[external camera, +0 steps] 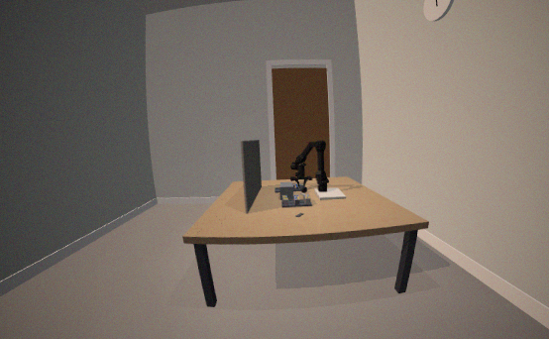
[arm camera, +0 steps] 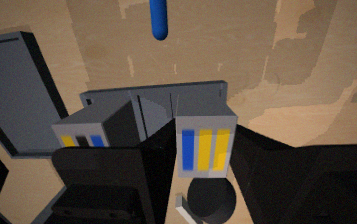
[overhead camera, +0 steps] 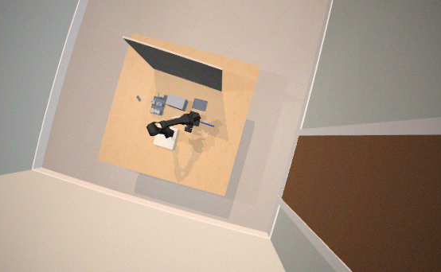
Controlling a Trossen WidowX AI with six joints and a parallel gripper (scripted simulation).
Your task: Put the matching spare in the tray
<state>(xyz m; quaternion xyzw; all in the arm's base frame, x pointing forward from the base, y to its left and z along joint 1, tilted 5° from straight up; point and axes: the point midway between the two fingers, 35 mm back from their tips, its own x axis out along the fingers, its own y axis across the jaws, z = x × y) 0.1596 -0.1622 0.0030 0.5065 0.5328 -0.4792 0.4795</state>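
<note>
Right now the flat grey holder plate is 40 mm ahead of my gripper tip and 10 mm below it. Round my gripper tip: blue rod 130 mm to the right, 30 mm ahead, 10 mm below; grey tray 180 mm ahead, 10 mm to the right, 10 mm below; dark round object 90 mm to the left, 20 mm behind, 10 mm above.
</note>
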